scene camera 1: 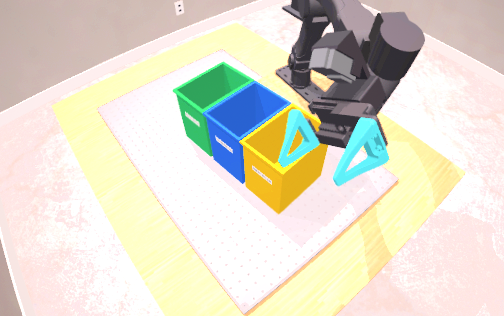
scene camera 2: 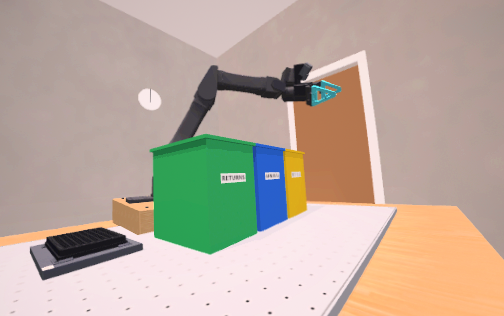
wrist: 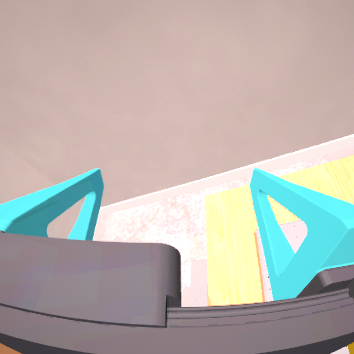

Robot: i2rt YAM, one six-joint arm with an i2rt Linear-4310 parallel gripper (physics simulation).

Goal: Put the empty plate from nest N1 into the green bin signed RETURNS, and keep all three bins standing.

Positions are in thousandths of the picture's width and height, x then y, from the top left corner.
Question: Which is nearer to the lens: the black plate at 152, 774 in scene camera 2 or the blue bin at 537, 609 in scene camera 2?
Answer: The black plate.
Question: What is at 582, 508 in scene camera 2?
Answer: A yellow bin.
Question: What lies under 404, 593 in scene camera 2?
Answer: A green bin.
